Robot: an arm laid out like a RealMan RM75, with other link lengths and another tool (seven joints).
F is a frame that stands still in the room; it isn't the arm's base.
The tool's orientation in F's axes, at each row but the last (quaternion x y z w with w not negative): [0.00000, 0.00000, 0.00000, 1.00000]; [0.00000, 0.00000, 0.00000, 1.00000]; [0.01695, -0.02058, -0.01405, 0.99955]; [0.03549, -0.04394, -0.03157, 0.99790]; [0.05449, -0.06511, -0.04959, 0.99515]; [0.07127, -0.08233, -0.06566, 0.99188]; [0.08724, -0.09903, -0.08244, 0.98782]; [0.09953, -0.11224, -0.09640, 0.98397]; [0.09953, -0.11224, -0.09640, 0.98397]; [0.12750, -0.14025, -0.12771, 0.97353]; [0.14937, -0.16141, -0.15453, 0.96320]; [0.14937, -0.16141, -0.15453, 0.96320]
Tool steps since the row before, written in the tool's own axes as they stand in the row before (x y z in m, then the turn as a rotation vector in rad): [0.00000, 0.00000, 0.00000, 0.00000, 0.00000, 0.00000]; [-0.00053, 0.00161, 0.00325, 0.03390, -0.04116, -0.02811]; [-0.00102, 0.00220, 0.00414, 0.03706, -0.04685, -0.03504]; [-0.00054, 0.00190, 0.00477, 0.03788, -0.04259, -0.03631]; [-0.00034, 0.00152, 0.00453, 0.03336, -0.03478, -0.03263]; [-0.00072, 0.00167, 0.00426, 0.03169, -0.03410, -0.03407]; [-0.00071, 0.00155, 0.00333, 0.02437, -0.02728, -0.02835]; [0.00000, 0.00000, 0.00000, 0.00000, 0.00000, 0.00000]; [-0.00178, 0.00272, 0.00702, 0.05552, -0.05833, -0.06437]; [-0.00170, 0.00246, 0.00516, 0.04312, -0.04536, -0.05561]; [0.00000, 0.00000, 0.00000, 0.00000, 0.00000, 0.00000]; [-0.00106, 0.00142, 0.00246, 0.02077, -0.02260, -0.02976]
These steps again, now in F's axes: [0.00000, 0.00000, 0.00000, 0.00000, 0.00000, 0.00000]; [-0.00053, 0.00161, 0.00325, 0.03390, -0.04116, -0.02811]; [-0.00113, 0.00209, 0.00417, 0.03719, -0.04670, -0.03510]; [-0.00085, 0.00160, 0.00483, 0.03837, -0.04243, -0.03598]; [-0.00081, 0.00108, 0.00460, 0.03413, -0.03460, -0.03201]; [-0.00124, 0.00118, 0.00430, 0.03283, -0.03351, -0.03357]; [-0.00116, 0.00111, 0.00338, 0.02554, -0.02646, -0.02809]; [0.00000, 0.00000, 0.00000, 0.00000, 0.00000, 0.00000]; [-0.00293, 0.00177, 0.00694, 0.05878, -0.05665, -0.06296]; [-0.00263, 0.00169, 0.00508, 0.04736, -0.04286, -0.05413]; [0.00000, 0.00000, 0.00000, 0.00000, 0.00000, 0.00000]; [-0.00148, 0.00107, 0.00242, 0.02369, -0.02062, -0.02901]
